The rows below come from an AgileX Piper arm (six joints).
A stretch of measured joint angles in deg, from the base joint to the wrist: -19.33, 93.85, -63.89, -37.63, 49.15, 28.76; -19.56, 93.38, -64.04, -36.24, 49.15, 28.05; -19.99, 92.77, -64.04, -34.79, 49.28, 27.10; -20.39, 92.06, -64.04, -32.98, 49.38, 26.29; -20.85, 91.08, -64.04, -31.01, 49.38, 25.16; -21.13, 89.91, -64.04, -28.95, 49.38, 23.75; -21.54, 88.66, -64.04, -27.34, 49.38, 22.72; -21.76, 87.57, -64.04, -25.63, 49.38, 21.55; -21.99, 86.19, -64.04, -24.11, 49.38, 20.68; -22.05, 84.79, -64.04, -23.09, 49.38, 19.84; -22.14, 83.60, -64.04, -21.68, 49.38, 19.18; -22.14, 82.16, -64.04, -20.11, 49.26, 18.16; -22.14, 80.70, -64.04, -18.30, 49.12, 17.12; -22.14, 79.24, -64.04, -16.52, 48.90, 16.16
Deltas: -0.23, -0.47, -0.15, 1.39, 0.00, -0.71; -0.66, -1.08, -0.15, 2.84, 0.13, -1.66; -1.06, -1.79, -0.15, 4.65, 0.23, -2.47; -1.52, -2.77, -0.15, 6.62, 0.23, -3.60; -1.80, -3.94, -0.15, 8.68, 0.23, -5.01; -2.21, -5.19, -0.15, 10.29, 0.23, -6.04; -2.43, -6.28, -0.15, 12.00, 0.23, -7.21; -2.66, -7.66, -0.15, 13.52, 0.23, -8.08; -2.72, -9.06, -0.15, 14.54, 0.23, -8.92; -2.81, -10.25, -0.15, 15.95, 0.23, -9.58; -2.81, -11.69, -0.15, 17.52, 0.11, -10.60; -2.81, -13.15, -0.15, 19.33, -0.03, -11.64; -2.81, -14.61, -0.15, 21.11, -0.25, -12.60
